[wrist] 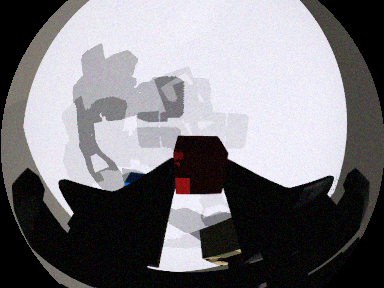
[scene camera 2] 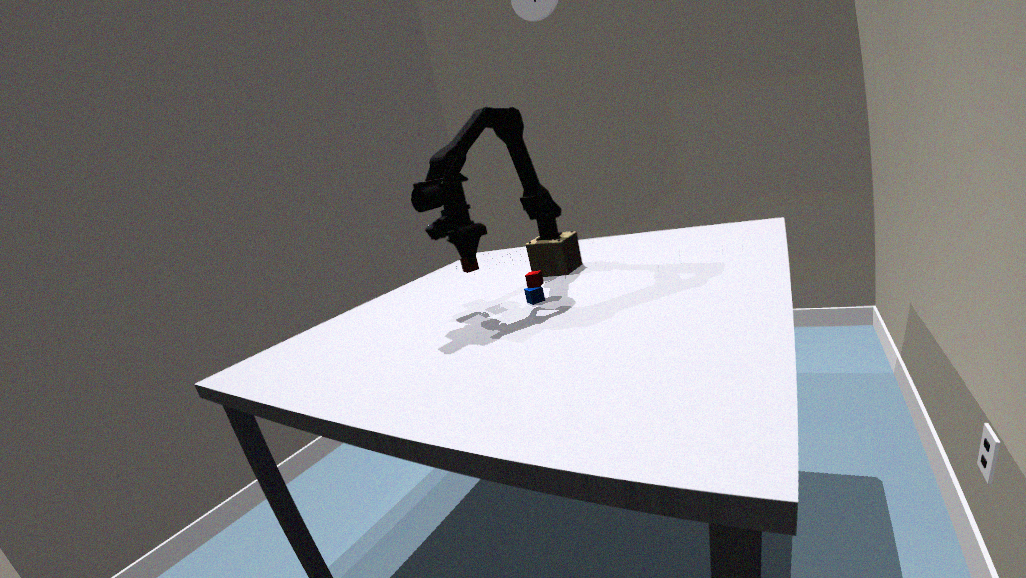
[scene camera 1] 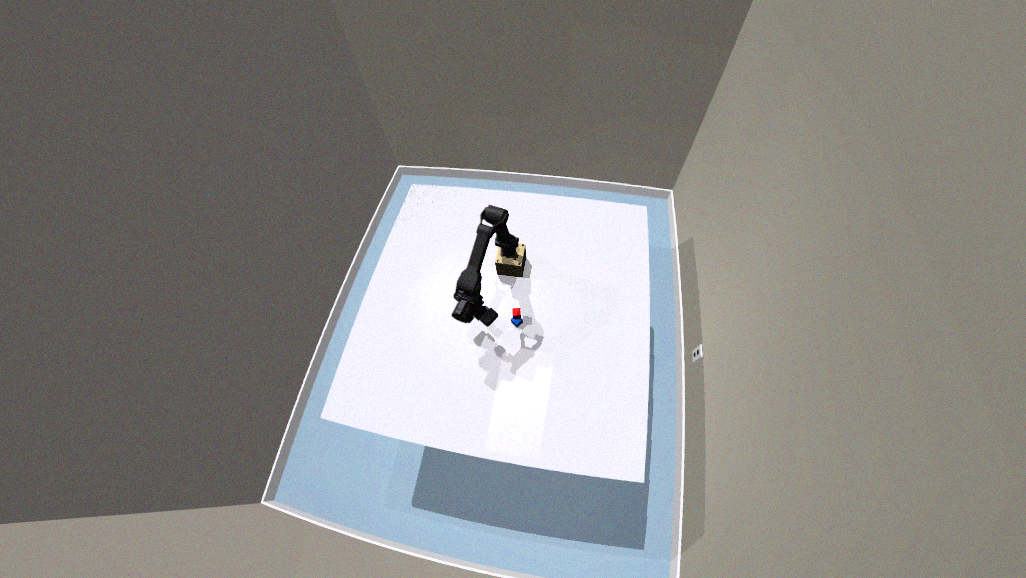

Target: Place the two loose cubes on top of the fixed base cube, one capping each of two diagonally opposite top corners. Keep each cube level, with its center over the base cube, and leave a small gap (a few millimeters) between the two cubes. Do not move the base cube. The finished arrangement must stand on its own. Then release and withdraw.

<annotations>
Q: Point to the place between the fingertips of my gripper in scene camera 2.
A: At 469,264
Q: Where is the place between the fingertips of my gripper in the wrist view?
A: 198,163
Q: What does my gripper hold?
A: A red cube.
</annotations>
